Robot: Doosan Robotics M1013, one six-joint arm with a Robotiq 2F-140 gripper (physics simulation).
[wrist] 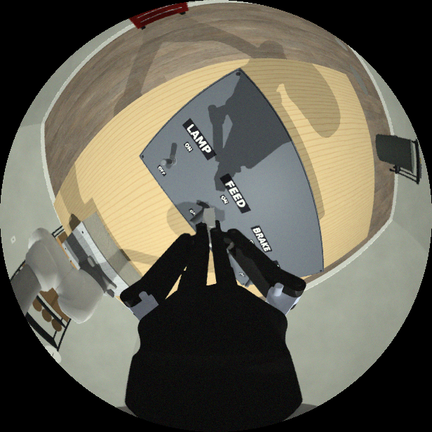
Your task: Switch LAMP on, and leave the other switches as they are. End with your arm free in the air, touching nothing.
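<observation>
The grey switch panel (280,200) lies on the table. The LAMP label (199,139) is at its upper left, with the LAMP switch (168,161) between the ON and OFF marks; its lever appears to lean toward OFF. The FEED label (235,193) and the BRAKE label (261,239) follow down the panel. My gripper (209,215) is shut and empty. Its tips show beside the FEED switch (197,218), which they partly cover; whether they touch it I cannot tell. The fingers hide much of the BRAKE switch area.
The wooden table (115,165) surrounds the panel. A grey box-like unit (102,250) and white rounded arm parts (75,295) are at the lower left. A dark chair (397,152) stands at the right and a red bench (160,15) at the top. Arm shadows cross the panel.
</observation>
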